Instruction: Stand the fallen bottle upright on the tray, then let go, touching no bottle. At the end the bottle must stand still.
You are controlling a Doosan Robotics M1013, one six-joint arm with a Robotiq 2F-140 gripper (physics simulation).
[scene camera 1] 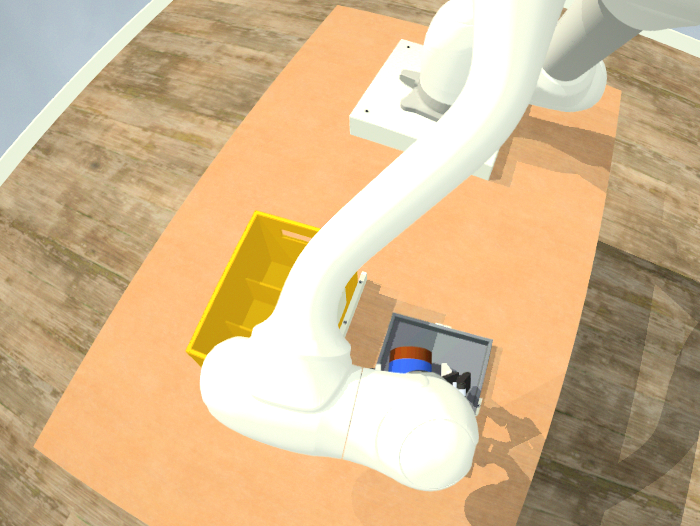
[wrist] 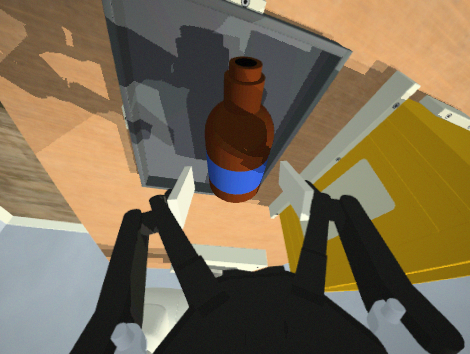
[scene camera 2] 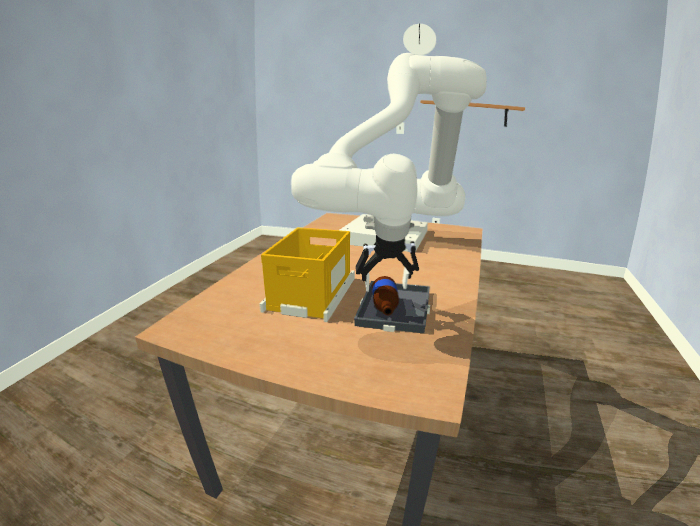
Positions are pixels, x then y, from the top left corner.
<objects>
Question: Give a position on a pale rail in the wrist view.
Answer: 399,87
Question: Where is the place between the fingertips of my gripper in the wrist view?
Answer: At 236,175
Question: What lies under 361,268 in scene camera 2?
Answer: My gripper.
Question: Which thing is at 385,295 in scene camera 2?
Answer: A brown bottle.
</objects>
